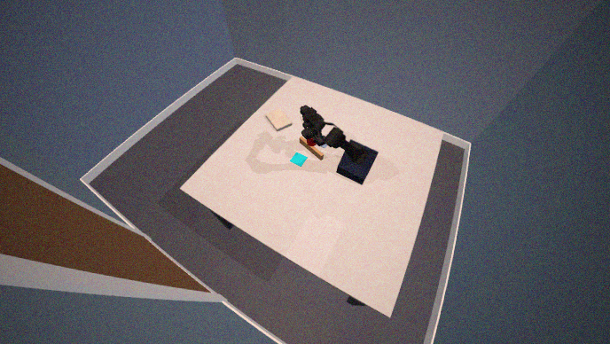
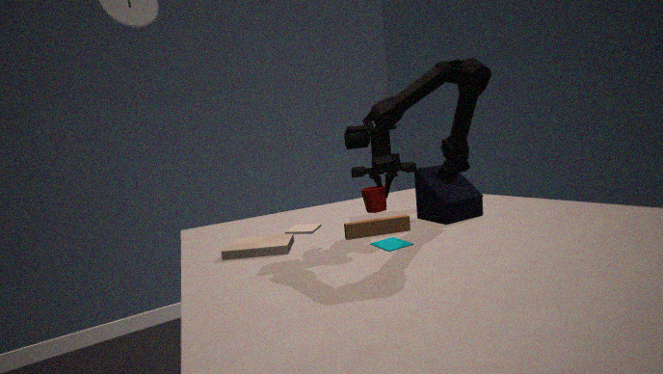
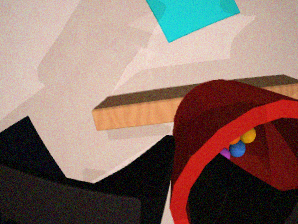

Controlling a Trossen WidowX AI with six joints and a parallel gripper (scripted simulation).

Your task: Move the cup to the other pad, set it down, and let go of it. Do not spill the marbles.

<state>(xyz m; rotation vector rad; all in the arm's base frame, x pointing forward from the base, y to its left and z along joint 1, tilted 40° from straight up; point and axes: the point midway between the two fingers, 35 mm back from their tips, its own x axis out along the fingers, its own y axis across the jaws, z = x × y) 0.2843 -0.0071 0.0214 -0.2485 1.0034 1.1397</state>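
My gripper tip is now 100 mm above the brown block, 30 mm short of it and 10 mm to the left of it. The rest, counted from my gripper tip: red cup: 30 mm ahead, 20 mm to the right.
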